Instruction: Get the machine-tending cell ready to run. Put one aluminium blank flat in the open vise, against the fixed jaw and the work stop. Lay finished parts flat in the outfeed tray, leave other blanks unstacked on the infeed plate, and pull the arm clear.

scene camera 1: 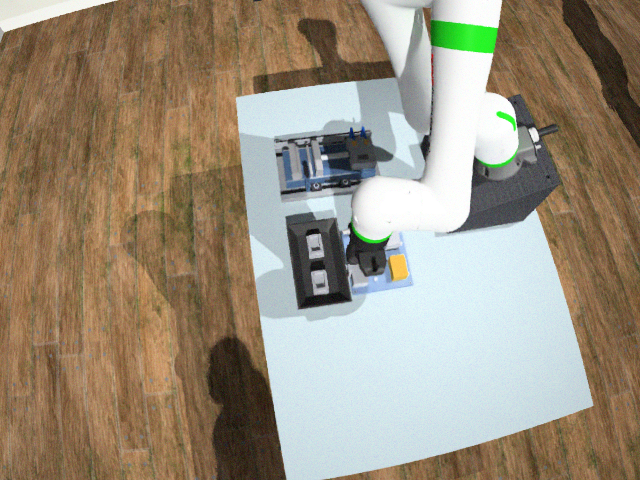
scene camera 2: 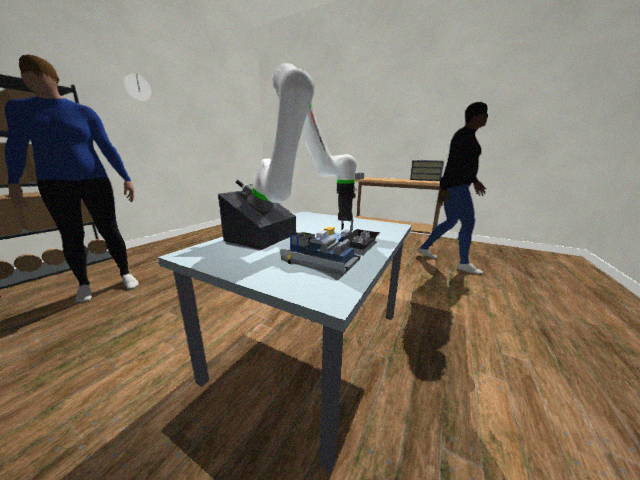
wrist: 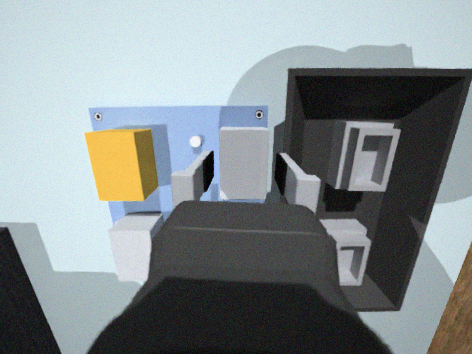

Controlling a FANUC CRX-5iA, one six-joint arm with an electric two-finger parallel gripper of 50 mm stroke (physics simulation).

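Where they show: gripper, fingertip midpoint: (scene camera 1: 359,272) (scene camera 2: 346,230) (wrist: 244,164); arm's base, origin of the base link: (scene camera 1: 497,156) (scene camera 2: 260,204).
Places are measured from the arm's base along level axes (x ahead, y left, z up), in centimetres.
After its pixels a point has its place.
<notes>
My gripper (scene camera 1: 373,269) (scene camera 2: 346,226) {x 42.3, y 23.2, z -13.8 cm} (wrist: 244,164) {x 42.3, y 23.2, z -13.8 cm} is open and empty; in the wrist view its fingers stand either side of a grey blank (scene camera 1: 357,277) {x 43.0, y 24.2, z -14.2 cm} (wrist: 244,162) {x 42.3, y 23.3, z -14.2 cm} at the infeed plate's (scene camera 1: 385,286) {x 35.4, y 26.9, z -17.8 cm} (wrist: 175,118) {x 35.8, y 26.7, z -17.8 cm} tray-side edge. Finger height is unclear. A second light blank (scene camera 1: 393,241) {x 31.5, y 15.6, z -14.2 cm} (wrist: 131,250) {x 31.6, y 14.4, z -14.2 cm} sits at another corner, partly hidden. The vise (scene camera 1: 330,166) {x 45.2, y -8.9, z -12.6 cm} (scene camera 2: 323,251) {x 49.3, y -16.2, z -12.6 cm} shows a gap between its jaws, with no blank seen there. Two pocketed finished parts, one (scene camera 1: 314,245) {x 52.9, y 13.4, z -15.3 cm} (wrist: 353,150) {x 51.2, y 24.4, z -14.2 cm} and another (scene camera 1: 320,282) (wrist: 350,227), lie in the black outfeed tray (scene camera 1: 291,253) {x 59.3, y 15.2, z -14.4 cm} (wrist: 375,73) {x 52.0, y 30.2, z -14.4 cm}.
A yellow block (scene camera 1: 398,267) {x 31.7, y 23.1, z -14.2 cm} (scene camera 2: 329,229) {x 32.8, y 20.1, z -14.2 cm} (wrist: 120,165) {x 31.9, y 22.9, z -14.2 cm} stands on the infeed plate. A white locating pin (wrist: 195,141) {x 37.8, y 24.6, z -17.0 cm} rises near the blank. The tray's wall is close beside the plate. The dark robot base (scene camera 1: 511,201) {x -0.3, y 13.5, z -1.2 cm} (scene camera 2: 253,222) {x 10.8, y -16.4, z -5.5 cm} stands on the table. Two people stand beyond the table.
</notes>
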